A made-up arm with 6 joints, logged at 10 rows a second.
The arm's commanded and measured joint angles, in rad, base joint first. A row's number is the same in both.
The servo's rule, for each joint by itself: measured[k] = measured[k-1] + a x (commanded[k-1-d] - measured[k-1]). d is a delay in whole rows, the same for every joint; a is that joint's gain. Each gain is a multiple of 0.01, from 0.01 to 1. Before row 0 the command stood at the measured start. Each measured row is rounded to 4 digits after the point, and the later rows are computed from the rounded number. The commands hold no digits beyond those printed.
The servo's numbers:
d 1
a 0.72 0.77 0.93 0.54 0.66 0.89
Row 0, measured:
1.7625 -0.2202 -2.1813 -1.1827 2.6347 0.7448
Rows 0 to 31, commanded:
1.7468 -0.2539 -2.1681 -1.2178 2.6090 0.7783
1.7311 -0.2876 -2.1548 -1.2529 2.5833 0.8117
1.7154 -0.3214 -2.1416 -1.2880 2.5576 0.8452
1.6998 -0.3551 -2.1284 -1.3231 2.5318 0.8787
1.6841 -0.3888 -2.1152 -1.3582 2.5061 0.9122
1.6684 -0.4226 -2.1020 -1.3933 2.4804 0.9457
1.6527 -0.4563 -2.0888 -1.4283 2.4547 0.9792
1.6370 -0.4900 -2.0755 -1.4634 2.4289 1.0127
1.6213 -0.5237 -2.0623 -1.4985 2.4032 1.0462
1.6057 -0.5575 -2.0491 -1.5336 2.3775 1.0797
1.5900 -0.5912 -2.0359 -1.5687 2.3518 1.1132
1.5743 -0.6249 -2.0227 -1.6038 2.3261 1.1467
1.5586 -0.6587 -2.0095 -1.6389 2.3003 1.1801
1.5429 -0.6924 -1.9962 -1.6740 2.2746 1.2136
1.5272 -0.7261 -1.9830 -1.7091 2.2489 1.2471
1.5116 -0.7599 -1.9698 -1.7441 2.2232 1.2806
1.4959 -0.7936 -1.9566 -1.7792 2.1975 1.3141
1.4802 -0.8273 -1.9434 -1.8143 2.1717 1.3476
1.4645 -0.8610 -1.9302 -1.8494 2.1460 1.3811
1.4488 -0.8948 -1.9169 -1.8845 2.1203 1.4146
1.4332 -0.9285 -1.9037 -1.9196 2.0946 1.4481
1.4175 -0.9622 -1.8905 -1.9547 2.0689 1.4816
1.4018 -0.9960 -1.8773 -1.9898 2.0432 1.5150
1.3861 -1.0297 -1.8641 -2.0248 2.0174 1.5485
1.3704 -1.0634 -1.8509 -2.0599 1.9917 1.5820
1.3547 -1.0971 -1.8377 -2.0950 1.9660 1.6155
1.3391 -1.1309 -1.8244 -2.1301 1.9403 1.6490
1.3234 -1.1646 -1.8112 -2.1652 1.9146 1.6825
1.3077 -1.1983 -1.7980 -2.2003 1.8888 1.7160
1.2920 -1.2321 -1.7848 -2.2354 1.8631 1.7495
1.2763 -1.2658 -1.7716 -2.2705 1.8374 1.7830
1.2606 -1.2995 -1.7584 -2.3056 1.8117 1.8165
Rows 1 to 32, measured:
1.7625 -0.2202 -2.1813 -1.1827 2.6347 0.7448
1.7512 -0.2461 -2.1690 -1.2017 2.6177 0.7746
1.7367 -0.2781 -2.1558 -1.2293 2.5950 0.8076
1.7214 -0.3114 -2.1426 -1.2610 2.5703 0.8411
1.7058 -0.3450 -2.1294 -1.2945 2.5449 0.8746
1.6902 -0.3787 -2.1162 -1.3289 2.5193 0.9081
1.6745 -0.4125 -2.1030 -1.3637 2.4936 0.9416
1.6588 -0.4462 -2.0898 -1.3986 2.4679 0.9751
1.6431 -0.4799 -2.0765 -1.4336 2.4422 1.0086
1.6274 -0.5136 -2.0633 -1.4686 2.4165 1.0421
1.6118 -0.5474 -2.0501 -1.5037 2.3908 1.0756
1.5961 -0.5811 -2.0369 -1.5388 2.3651 1.1091
1.5804 -0.6148 -2.0237 -1.5739 2.3394 1.1426
1.5647 -0.6486 -2.0105 -1.6090 2.3136 1.1760
1.5490 -0.6823 -1.9972 -1.6441 2.2879 1.2095
1.5333 -0.7160 -1.9840 -1.6792 2.2622 1.2430
1.5177 -0.7498 -1.9708 -1.7142 2.2365 1.2765
1.5020 -0.7835 -1.9576 -1.7493 2.2108 1.3100
1.4863 -0.8172 -1.9444 -1.7844 2.1850 1.3435
1.4706 -0.8509 -1.9312 -1.8195 2.1593 1.3770
1.4549 -0.8847 -1.9179 -1.8546 2.1336 1.4105
1.4393 -0.9184 -1.9047 -1.8897 2.1079 1.4440
1.4236 -0.9521 -1.8915 -1.9248 2.0822 1.4775
1.4079 -0.9859 -1.8783 -1.9599 2.0565 1.5109
1.3922 -1.0196 -1.8651 -1.9949 2.0307 1.5444
1.3765 -1.0533 -1.8519 -2.0300 2.0050 1.5779
1.3608 -1.0870 -1.8387 -2.0651 1.9793 1.6114
1.3452 -1.1208 -1.8254 -2.1002 1.9536 1.6449
1.3295 -1.1545 -1.8122 -2.1353 1.9279 1.6784
1.3138 -1.1882 -1.7990 -2.1704 1.9021 1.7119
1.2981 -1.2220 -1.7858 -2.2055 1.8764 1.7454
1.2824 -1.2557 -1.7726 -2.2406 1.8507 1.7789

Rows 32 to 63, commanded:
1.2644 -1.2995 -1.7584 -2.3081 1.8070 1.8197
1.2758 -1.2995 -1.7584 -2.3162 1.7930 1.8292
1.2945 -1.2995 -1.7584 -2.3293 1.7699 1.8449
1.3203 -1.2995 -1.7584 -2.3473 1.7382 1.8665
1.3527 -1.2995 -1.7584 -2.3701 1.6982 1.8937
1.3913 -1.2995 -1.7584 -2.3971 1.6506 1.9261
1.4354 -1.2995 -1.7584 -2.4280 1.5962 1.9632
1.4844 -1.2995 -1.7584 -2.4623 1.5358 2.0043
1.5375 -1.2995 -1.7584 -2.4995 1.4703 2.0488
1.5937 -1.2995 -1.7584 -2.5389 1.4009 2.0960
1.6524 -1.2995 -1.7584 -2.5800 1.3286 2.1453
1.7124 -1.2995 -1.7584 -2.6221 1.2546 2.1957
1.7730 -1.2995 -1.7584 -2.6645 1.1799 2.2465
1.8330 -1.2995 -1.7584 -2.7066 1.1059 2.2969
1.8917 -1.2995 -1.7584 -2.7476 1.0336 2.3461
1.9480 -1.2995 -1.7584 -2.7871 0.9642 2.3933
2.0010 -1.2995 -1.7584 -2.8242 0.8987 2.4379
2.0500 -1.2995 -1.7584 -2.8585 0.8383 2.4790
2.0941 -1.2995 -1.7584 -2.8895 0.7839 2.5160
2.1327 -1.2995 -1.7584 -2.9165 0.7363 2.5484
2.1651 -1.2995 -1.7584 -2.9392 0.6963 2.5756
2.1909 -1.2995 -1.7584 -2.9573 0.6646 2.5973
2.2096 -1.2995 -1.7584 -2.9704 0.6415 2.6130
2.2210 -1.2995 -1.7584 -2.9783 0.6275 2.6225
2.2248 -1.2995 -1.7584 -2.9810 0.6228 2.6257
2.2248 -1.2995 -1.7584 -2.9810 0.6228 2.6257
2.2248 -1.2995 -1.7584 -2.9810 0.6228 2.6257
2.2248 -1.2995 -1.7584 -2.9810 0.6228 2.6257
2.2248 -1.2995 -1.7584 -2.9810 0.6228 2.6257
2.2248 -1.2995 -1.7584 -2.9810 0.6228 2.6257
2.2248 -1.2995 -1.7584 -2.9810 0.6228 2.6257
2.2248 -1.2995 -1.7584 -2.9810 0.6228 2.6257
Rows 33 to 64, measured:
1.2667 -1.2894 -1.7594 -2.2757 1.8250 1.8124
1.2650 -1.2972 -1.7585 -2.2932 1.8131 1.8189
1.2728 -1.2990 -1.7584 -2.3056 1.7998 1.8281
1.2884 -1.2994 -1.7584 -2.3184 1.7801 1.8431
1.3114 -1.2995 -1.7584 -2.3340 1.7524 1.8639
1.3411 -1.2995 -1.7584 -2.3535 1.7166 1.8904
1.3772 -1.2995 -1.7584 -2.3770 1.6730 1.9222
1.4191 -1.2995 -1.7584 -2.4045 1.6223 1.9587
1.4661 -1.2995 -1.7584 -2.4357 1.5652 1.9993
1.5175 -1.2995 -1.7584 -2.4702 1.5026 2.0434
1.5724 -1.2995 -1.7584 -2.5073 1.4355 2.0902
1.6300 -1.2995 -1.7584 -2.5466 1.3649 2.1392
1.6893 -1.2995 -1.7584 -2.5874 1.2921 2.1895
1.7496 -1.2995 -1.7584 -2.6290 1.2180 2.2402
1.8096 -1.2995 -1.7584 -2.6709 1.1440 2.2907
1.8687 -1.2995 -1.7584 -2.7123 1.0711 2.3400
1.9258 -1.2995 -1.7584 -2.7527 1.0005 2.3874
1.9799 -1.2995 -1.7584 -2.7913 0.9333 2.4323
2.0304 -1.2995 -1.7584 -2.8276 0.8706 2.4739
2.0763 -1.2995 -1.7584 -2.8610 0.8134 2.5114
2.1169 -1.2995 -1.7584 -2.8910 0.7625 2.5443
2.1516 -1.2995 -1.7584 -2.9170 0.7188 2.5722
2.1799 -1.2995 -1.7584 -2.9388 0.6830 2.5945
2.2013 -1.2995 -1.7584 -2.9559 0.6556 2.6110
2.2155 -1.2995 -1.7584 -2.9680 0.6371 2.6212
2.2222 -1.2995 -1.7584 -2.9750 0.6277 2.6252
2.2241 -1.2995 -1.7584 -2.9782 0.6245 2.6256
2.2246 -1.2995 -1.7584 -2.9797 0.6234 2.6257
2.2247 -1.2995 -1.7584 -2.9804 0.6230 2.6257
2.2248 -1.2995 -1.7584 -2.9807 0.6229 2.6257
2.2248 -1.2995 -1.7584 -2.9809 0.6228 2.6257
2.2248 -1.2995 -1.7584 -2.9810 0.6228 2.6257

